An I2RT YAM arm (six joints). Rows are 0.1 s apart.
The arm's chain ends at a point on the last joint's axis. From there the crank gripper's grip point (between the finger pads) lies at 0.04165 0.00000 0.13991 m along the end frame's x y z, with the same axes.
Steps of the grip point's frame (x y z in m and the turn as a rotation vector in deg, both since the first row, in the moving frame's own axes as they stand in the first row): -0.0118, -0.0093, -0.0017, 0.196, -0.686, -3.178; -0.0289, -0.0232, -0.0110, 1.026, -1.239, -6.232; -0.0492, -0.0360, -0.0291, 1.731, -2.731, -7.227; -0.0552, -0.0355, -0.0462, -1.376, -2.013, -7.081; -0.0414, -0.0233, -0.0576, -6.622, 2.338, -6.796; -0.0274, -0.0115, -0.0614, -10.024, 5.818, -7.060; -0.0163, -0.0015, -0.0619, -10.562, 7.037, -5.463; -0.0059, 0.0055, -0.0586, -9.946, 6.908, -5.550; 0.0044, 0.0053, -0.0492, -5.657, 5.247, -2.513
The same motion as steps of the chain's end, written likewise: -0.0100, -0.0066, -0.0022, 0.196, -0.686, -3.178; -0.0255, -0.0163, -0.0118, 1.026, -1.239, -6.232; -0.0419, -0.0269, -0.0308, 1.731, -2.731, -7.227; -0.0502, -0.0340, -0.0476, -1.376, -2.013, -7.081; -0.0477, -0.0340, -0.0551, -6.622, 2.338, -6.796; -0.0424, -0.0294, -0.0548, -10.024, 5.818, -7.060; -0.0340, -0.0218, -0.0538, -10.562, 7.037, -5.463; -0.0233, -0.0133, -0.0509, -9.946, 6.908, -5.550; -0.0085, -0.0062, -0.0442, -5.657, 5.247, -2.513
